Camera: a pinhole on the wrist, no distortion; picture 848 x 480 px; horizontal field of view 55.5 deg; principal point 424.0 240.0 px. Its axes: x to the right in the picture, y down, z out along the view. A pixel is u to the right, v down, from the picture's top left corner.
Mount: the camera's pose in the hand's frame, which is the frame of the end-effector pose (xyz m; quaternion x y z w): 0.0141 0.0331 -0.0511 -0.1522 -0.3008 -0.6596 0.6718
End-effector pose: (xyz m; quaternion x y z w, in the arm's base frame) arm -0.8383 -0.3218 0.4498 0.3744 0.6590 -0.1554 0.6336
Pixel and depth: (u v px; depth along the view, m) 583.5 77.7 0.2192
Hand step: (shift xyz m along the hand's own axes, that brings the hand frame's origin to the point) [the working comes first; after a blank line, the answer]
In the camera's frame: 0.0434 -0.0441 0.2192

-0.0759 0.1267 0.1360
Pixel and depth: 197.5 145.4 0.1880
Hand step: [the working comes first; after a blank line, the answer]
In the camera's frame: -0.0528 -0.0221 0.1880

-0.0430 0.1863 0.0580
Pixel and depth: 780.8 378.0 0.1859
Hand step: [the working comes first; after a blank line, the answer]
In the camera's frame: 0.0823 0.0318 0.1859

0.0032 0.0821 0.1485
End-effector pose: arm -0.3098 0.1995 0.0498 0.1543 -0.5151 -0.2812 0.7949
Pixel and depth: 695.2 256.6 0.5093
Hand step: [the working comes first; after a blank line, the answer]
In the camera's frame: 0.1714 0.0105 0.5093

-0.0880 0.2040 0.4481
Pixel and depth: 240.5 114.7 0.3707
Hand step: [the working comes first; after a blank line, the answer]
In the camera's frame: -0.0844 -0.0576 0.3707

-0.1133 0.3183 0.1732
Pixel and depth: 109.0 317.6 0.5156
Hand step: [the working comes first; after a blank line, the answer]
In the camera's frame: -0.2015 0.0496 0.5156

-0.0319 0.5074 0.2349
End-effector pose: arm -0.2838 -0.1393 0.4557 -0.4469 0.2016 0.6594 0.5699
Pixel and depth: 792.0 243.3 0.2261
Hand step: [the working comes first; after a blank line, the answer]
In the camera's frame: 0.1032 0.0009 0.2261

-0.0362 0.0871 0.1862
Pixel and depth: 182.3 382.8 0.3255
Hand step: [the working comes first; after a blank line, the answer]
In the camera's frame: -0.0976 0.0577 0.3255

0.0093 0.3112 0.1525
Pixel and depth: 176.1 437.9 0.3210
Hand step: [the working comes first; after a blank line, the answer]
In the camera's frame: -0.0987 0.0788 0.3210

0.0309 0.3112 0.1524
